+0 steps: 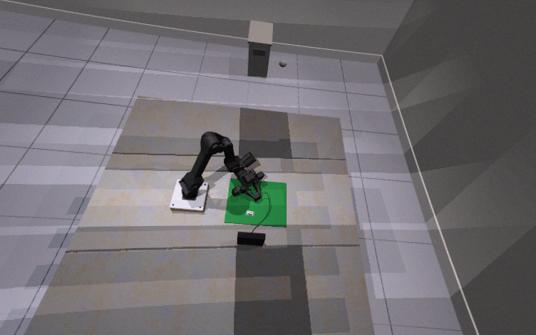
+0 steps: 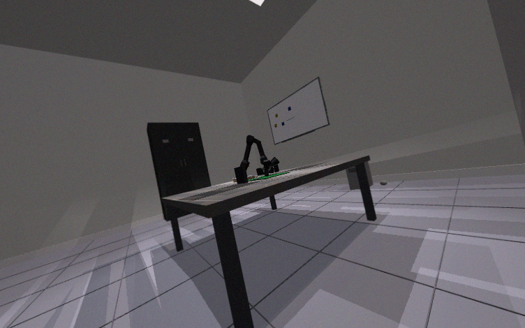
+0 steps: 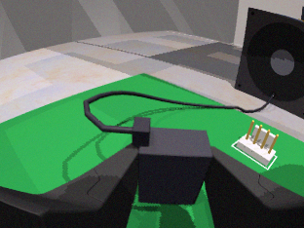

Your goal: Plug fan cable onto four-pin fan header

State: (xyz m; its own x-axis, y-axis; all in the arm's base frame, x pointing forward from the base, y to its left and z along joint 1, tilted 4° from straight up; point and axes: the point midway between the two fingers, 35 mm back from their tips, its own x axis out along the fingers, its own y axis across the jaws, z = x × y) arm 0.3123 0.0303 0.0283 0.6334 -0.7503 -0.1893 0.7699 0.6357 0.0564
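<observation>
Now: gripper tip 1 cm above the black fan plug. The rest, counted from my gripper tip: black fan (2 cm behind, 21 cm to the right, 2 cm above); then white four-pin fan header (3 cm behind, 8 cm to the right, 3 cm below); then green board (1 cm to the right, 5 cm below).
</observation>
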